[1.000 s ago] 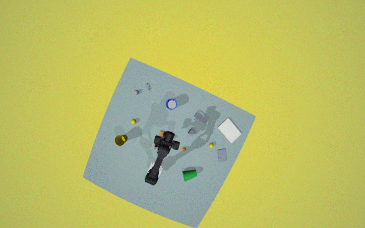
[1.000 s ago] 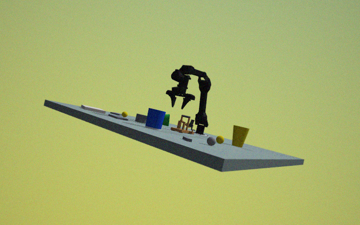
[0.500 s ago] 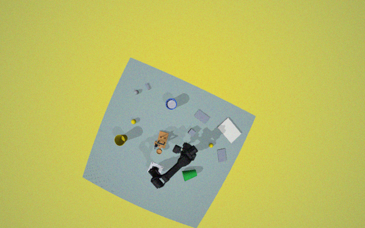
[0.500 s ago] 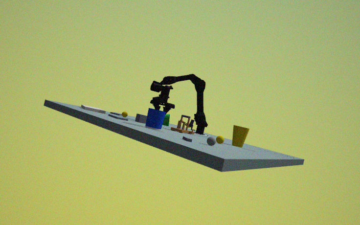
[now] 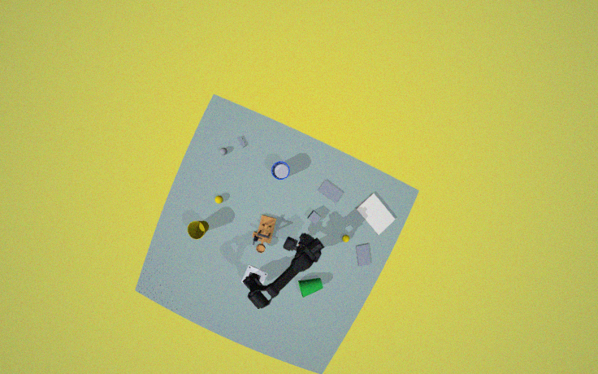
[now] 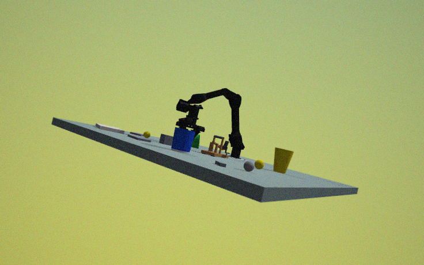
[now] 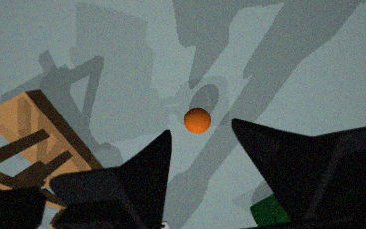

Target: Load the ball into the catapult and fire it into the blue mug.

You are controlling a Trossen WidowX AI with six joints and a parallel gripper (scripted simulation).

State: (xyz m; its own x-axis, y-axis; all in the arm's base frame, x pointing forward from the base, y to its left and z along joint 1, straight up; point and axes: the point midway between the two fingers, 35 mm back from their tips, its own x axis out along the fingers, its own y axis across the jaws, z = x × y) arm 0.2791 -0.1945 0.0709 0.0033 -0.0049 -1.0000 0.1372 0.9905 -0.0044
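My gripper tip is 20 mm above the orange ball. The rest, counted from my gripper tip: white slab: 270 mm ahead, 340 mm to the right, 30 mm below; then blue mug: 340 mm ahead, 220 mm to the left, 10 mm below; then wooden catapult: 20 mm behind, 220 mm to the left, 10 mm above.
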